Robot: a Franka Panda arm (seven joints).
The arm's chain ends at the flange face. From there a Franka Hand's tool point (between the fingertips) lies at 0.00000 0.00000 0.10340 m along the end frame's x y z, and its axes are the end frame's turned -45 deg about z.
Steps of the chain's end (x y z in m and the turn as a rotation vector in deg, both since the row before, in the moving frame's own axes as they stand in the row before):
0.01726, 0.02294, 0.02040, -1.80, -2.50, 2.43
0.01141, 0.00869, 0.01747, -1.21, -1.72, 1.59
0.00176, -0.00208, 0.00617, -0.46, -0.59, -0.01
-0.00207, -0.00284, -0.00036, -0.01, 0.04, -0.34
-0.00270, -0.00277, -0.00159, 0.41, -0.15, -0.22
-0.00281, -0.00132, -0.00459, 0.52, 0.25, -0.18
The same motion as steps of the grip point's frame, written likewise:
-0.00948, 0.02742, 0.02025, 0.49, -3.04, 2.43
-0.00181, 0.01351, 0.01740, 0.36, -2.07, 1.59
0.00138, -0.00039, 0.00616, 0.09, -0.74, -0.01
0.00058, -0.00341, -0.00036, -0.04, 0.02, -0.34
0.00038, -0.00458, -0.00159, 0.40, 0.18, -0.22
-0.00007, -0.00327, -0.00460, 0.19, 0.54, -0.18

